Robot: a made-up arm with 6 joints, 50 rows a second.
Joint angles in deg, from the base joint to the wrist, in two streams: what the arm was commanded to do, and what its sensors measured. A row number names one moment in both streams.
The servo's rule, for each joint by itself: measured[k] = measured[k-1] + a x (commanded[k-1-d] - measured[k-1]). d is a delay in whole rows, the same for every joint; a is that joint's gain. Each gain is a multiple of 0.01, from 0.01 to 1. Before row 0 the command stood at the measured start. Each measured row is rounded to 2 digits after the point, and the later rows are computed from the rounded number. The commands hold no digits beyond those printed.
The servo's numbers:
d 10
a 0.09 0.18 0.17 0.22 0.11 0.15
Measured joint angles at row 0:
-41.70, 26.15, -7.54, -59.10, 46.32, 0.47
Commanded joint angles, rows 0 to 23:
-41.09, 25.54, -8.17, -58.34, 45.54, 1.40
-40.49, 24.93, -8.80, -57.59, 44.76, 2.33
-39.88, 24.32, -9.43, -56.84, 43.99, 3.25
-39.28, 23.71, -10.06, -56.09, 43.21, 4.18
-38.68, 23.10, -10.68, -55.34, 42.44, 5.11
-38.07, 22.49, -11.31, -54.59, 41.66, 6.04
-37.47, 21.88, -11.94, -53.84, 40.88, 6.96
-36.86, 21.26, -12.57, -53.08, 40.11, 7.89
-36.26, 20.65, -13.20, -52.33, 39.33, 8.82
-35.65, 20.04, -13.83, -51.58, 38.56, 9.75
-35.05, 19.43, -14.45, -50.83, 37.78, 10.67
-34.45, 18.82, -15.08, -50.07, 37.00, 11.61
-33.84, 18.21, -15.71, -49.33, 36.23, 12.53
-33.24, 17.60, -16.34, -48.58, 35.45, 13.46
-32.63, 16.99, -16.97, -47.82, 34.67, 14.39
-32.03, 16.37, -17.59, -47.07, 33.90, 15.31
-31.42, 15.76, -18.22, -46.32, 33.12, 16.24
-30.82, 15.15, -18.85, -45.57, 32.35, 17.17
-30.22, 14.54, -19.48, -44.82, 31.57, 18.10
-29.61, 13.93, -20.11, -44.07, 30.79, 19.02
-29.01, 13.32, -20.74, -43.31, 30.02, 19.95
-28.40, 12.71, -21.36, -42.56, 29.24, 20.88
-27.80, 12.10, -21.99, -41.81, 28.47, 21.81
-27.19, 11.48, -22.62, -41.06, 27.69, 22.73
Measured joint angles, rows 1 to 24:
-41.70, 26.15, -7.54, -59.10, 46.32, 0.47
-41.70, 26.15, -7.54, -59.10, 46.32, 0.47
-41.70, 26.15, -7.54, -59.10, 46.32, 0.47
-41.70, 26.15, -7.54, -59.10, 46.32, 0.47
-41.70, 26.15, -7.54, -59.10, 46.32, 0.47
-41.70, 26.15, -7.54, -59.10, 46.32, 0.47
-41.70, 26.15, -7.54, -59.10, 46.32, 0.47
-41.70, 26.15, -7.54, -59.10, 46.32, 0.47
-41.70, 26.15, -7.54, -59.10, 46.32, 0.47
-41.70, 26.15, -7.54, -59.10, 46.32, 0.47
-41.65, 26.04, -7.65, -58.93, 46.23, 0.61
-41.55, 25.84, -7.85, -58.64, 46.07, 0.87
-41.40, 25.57, -8.12, -58.24, 45.84, 1.23
-41.21, 25.24, -8.45, -57.77, 45.55, 1.67
-40.98, 24.85, -8.83, -57.24, 45.21, 2.19
-40.72, 24.43, -9.25, -56.66, 44.82, 2.77
-40.43, 23.97, -9.71, -56.04, 44.39, 3.40
-40.11, 23.48, -10.20, -55.39, 43.92, 4.07
-39.76, 22.97, -10.71, -54.72, 43.42, 4.78
-39.39, 22.44, -11.24, -54.03, 42.89, 5.53
-39.00, 21.90, -11.79, -53.33, 42.33, 6.30
-38.59, 21.35, -12.35, -52.61, 41.74, 7.10
-38.16, 20.78, -12.92, -51.89, 41.13, 7.91
-37.72, 20.21, -13.50, -51.16, 40.51, 8.74

